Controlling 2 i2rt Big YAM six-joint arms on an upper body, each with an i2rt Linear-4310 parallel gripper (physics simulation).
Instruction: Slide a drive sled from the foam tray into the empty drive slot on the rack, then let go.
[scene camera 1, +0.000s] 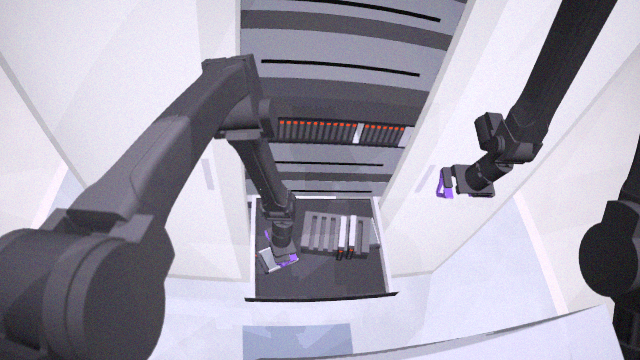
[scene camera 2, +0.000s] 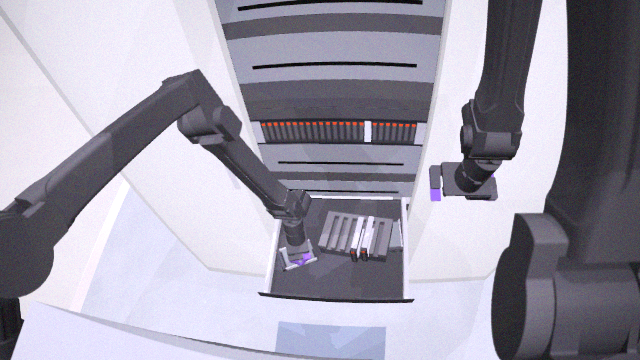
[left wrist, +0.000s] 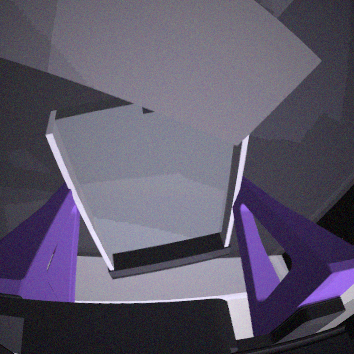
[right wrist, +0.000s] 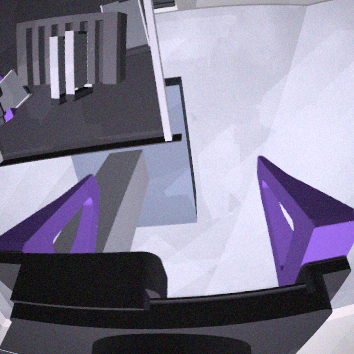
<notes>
My right gripper (scene camera 2: 453, 195) is open and holds nothing. I also see my left gripper (left wrist: 157, 184), a shelf (scene camera 2: 331, 276) and a white cabinet wall (scene camera 1: 94, 83).
My right gripper is seen too in scene camera 1 (scene camera 1: 453, 194) and in the right wrist view (right wrist: 173, 172). The shelf also shows in the left wrist view (left wrist: 293, 154) and in the right wrist view (right wrist: 128, 110). The white cabinet wall also shows in scene camera 2 (scene camera 2: 457, 240).
</notes>
